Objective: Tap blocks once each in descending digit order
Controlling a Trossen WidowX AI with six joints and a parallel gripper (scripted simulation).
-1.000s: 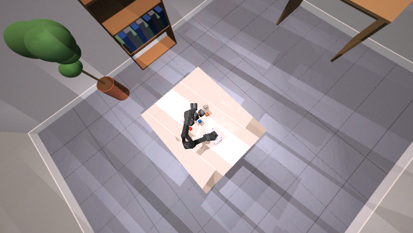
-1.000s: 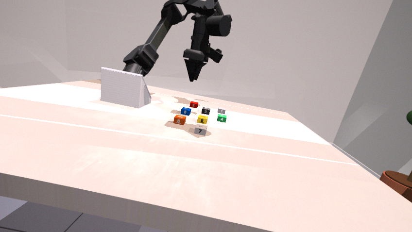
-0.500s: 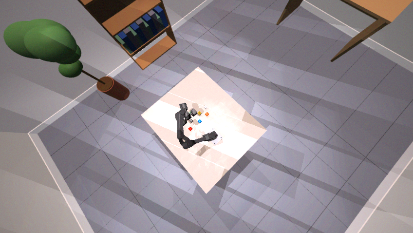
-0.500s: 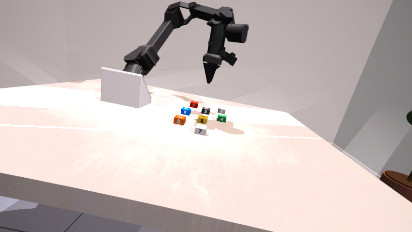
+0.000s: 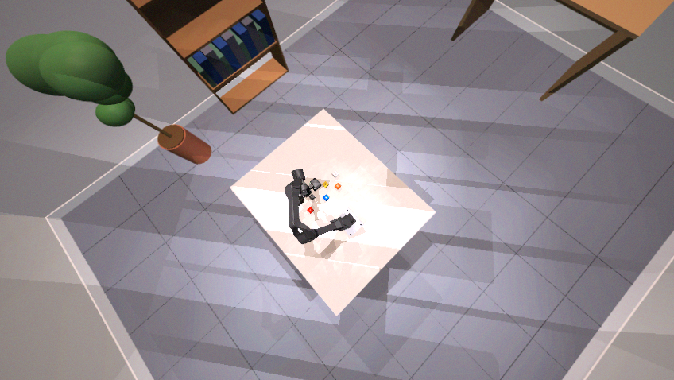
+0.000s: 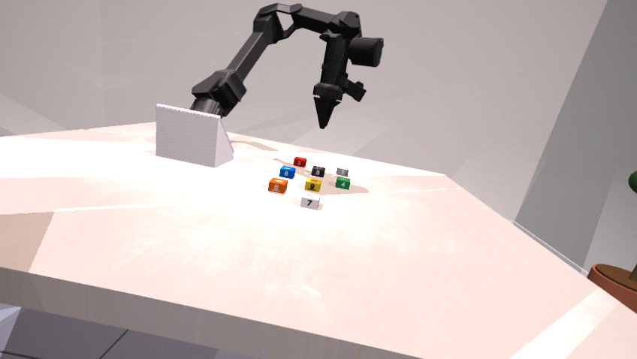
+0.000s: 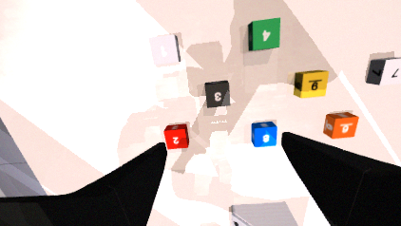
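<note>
The yellow 9 block lies 2 cm ahead of my gripper tip, 13 cm to the right of it and 11 cm below it. Also, from my gripper tip: grey 1 block (7 cm ahead, 6 cm to the left, 11 cm below); red 2 block (6 cm behind, 6 cm to the left, 11 cm below); black 3 block (1 cm ahead, 11 cm below).
</note>
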